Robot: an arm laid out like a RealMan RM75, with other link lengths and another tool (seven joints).
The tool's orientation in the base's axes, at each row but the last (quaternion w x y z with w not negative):
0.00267 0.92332 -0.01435 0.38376
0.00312 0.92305 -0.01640 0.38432
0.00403 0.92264 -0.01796 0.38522
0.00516 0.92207 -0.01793 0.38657
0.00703 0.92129 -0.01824 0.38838
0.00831 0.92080 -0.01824 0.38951
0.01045 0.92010 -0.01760 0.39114
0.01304 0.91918 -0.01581 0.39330
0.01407 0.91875 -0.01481 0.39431
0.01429 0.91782 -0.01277 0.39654
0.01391 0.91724 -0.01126 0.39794
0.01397 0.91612 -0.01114 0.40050
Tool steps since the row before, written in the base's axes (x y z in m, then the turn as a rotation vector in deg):
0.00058 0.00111 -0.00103 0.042 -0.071 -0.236
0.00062 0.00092 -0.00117 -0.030 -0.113 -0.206
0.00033 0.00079 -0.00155 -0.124 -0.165 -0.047
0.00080 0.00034 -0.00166 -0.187 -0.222 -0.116
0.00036 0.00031 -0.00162 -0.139 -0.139 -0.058
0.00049 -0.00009 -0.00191 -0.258 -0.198 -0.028
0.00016 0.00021 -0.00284 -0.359 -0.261 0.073
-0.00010 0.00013 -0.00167 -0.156 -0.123 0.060
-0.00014 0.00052 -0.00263 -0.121 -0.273 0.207
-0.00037 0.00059 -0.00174 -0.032 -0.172 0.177
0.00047 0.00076 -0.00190 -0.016 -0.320 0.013
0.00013 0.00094 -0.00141 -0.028 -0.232 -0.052
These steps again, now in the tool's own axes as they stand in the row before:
-0.00035 -0.00112 0.00112 -0.136 0.071 0.197
-0.00042 -0.00093 0.00125 -0.164 0.115 0.126
-0.00089 -0.00079 0.00131 -0.116 0.170 -0.052
-0.00063 -0.00036 0.00173 -0.207 0.229 -0.047
-0.00092 -0.00032 0.00138 -0.135 0.144 -0.055
-0.00103 0.00007 0.00168 -0.194 0.208 -0.160
-0.00194 -0.00023 0.00208 -0.190 0.276 -0.300
-0.00128 -0.00015 0.00108 -0.062 0.130 -0.150
-0.00201 -0.00055 0.00169 0.071 0.280 -0.220
-0.00153 -0.00060 0.00090 0.109 0.176 -0.138
-0.00107 -0.00081 0.00161 0.002 0.321 -0.010
-0.00096 -0.00097 0.00102 -0.055 0.232 0.023

